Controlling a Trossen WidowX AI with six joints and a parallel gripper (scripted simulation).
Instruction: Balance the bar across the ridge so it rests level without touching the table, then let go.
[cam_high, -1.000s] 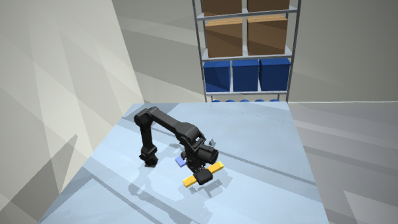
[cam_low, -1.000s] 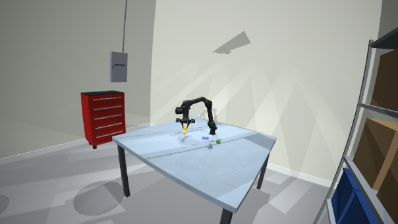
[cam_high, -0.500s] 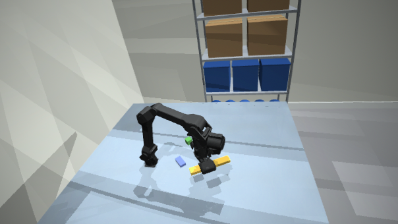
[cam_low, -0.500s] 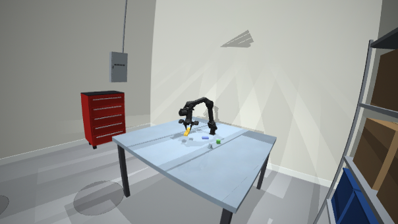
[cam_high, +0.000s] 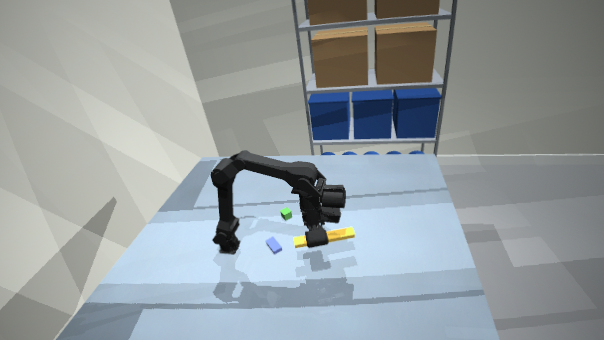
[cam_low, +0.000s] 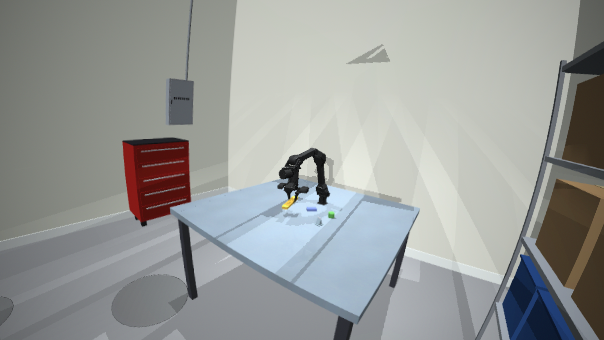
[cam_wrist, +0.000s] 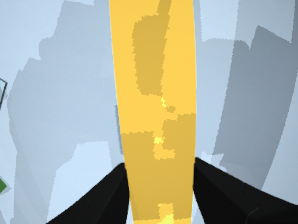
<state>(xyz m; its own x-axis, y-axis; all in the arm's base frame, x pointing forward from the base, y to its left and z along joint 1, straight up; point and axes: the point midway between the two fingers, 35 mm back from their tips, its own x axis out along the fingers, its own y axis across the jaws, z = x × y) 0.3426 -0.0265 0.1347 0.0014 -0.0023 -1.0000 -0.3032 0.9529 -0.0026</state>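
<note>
Now: gripper tip 3 cm short of the yellow bar and 1 cm to the right of it. The rest, counted from my gripper tip: green cube 16 cm behind, 20 cm to the left, 8 cm below; then flat blue block 17 cm behind, 4 cm to the left, 9 cm below.
</note>
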